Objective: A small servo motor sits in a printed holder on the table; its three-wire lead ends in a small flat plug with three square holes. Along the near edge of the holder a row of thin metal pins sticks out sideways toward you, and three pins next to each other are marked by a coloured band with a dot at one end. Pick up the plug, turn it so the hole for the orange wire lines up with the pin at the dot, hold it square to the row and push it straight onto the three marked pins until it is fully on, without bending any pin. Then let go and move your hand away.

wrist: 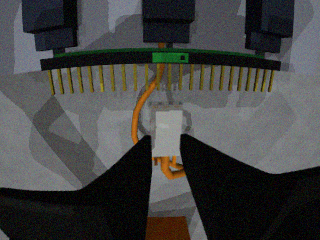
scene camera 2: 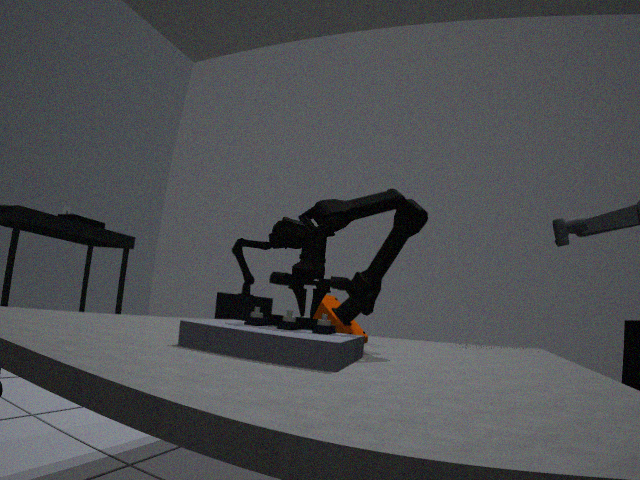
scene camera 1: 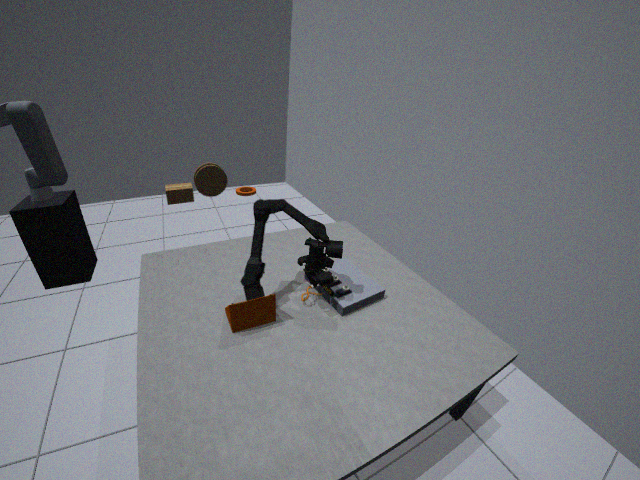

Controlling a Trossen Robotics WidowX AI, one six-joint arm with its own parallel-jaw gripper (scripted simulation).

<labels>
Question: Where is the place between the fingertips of my gripper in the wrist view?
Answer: At 165,141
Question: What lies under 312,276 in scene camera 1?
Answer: My gripper.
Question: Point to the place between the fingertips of my gripper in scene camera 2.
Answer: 306,317
</labels>
